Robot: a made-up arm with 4 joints.
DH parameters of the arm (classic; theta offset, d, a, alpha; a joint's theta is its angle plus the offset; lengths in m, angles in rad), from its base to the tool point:
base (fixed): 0 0.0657 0.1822 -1.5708
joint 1: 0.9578 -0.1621 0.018 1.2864
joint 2: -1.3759 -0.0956 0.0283 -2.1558
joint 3: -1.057 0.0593 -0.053 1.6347
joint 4: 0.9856 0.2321 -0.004 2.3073
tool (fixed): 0.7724 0.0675 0 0
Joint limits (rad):
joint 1: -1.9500..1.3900
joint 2: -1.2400..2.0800
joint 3: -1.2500..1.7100
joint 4: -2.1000..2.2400
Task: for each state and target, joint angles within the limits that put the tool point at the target. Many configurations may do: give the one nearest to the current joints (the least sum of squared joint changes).
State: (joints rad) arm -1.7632 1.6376 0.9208 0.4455
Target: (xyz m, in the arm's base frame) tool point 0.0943 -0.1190 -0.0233
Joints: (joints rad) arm -1.6174 1.9537 0.3575 0.6384
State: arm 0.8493 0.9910 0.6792 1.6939
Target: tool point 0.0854 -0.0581 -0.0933
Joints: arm 1.0284 0.8273 1.5271 1.7797
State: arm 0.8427 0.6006 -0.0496 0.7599
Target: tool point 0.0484 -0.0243 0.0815
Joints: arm 0.7168 0.3844 -0.2383 0.9414
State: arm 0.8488 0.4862 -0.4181 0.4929
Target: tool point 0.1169 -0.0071 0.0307
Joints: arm 0.5499 0.6516 0.3409 1.1493
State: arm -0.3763 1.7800 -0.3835 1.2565
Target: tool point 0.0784 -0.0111 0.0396
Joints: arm -0.1310 1.0304 0.2683 1.6307
